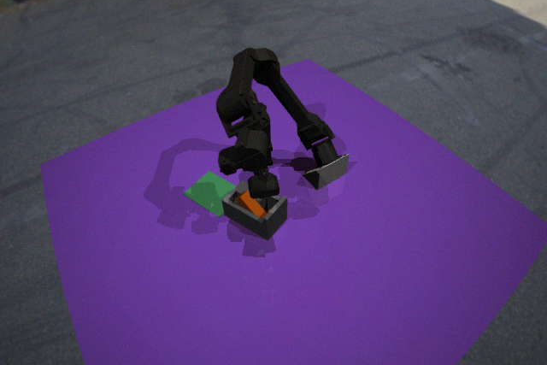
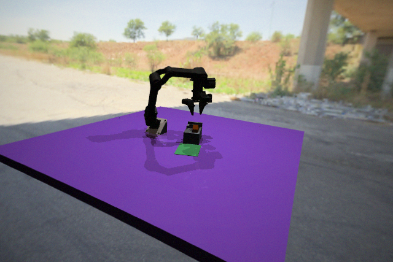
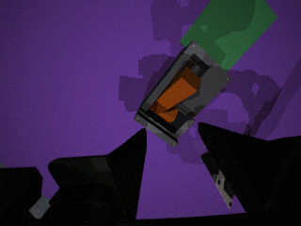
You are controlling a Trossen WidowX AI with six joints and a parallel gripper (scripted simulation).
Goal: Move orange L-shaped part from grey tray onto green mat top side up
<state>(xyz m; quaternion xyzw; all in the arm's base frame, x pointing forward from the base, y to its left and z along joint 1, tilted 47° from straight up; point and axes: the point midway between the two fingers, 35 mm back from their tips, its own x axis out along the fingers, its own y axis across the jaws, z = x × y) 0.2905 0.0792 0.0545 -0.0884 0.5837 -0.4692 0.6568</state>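
My gripper tip is now 100 mm above the orange L-shaped part, 10 mm to the left of it and 10 mm past it. Round my gripper tip: green mat 180 mm to the right, 160 mm below, 30 mm ahead.
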